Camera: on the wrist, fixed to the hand. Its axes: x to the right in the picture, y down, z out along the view.
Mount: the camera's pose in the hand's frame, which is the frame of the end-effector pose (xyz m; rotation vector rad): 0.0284 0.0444 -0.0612 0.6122 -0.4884 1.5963
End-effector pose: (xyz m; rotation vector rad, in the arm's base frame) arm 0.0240 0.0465 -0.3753 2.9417 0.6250 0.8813
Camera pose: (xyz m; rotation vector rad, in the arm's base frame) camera 0.0298 0.0099 -0.3035 -2.0006 1.1482 0.1860
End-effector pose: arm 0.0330 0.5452 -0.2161 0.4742 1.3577 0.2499
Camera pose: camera -0.0164 0.6078 -0.2287 1.9466 0.2736 0.9322
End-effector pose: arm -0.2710 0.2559 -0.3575 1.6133 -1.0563 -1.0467
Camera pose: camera -0.2130 0.2336 -0.3059 0.3819 -2.4659 0.0671
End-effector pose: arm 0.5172 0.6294 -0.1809 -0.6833 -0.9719 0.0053
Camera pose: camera 0.5931 0.6406 -0.2060 -0.7226 -0.5787 1.8557
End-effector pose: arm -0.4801 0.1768 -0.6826 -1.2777 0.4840 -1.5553
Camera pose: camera -0.5124 0.1171 -0.7263 -0.3970 0.4365 0.0166
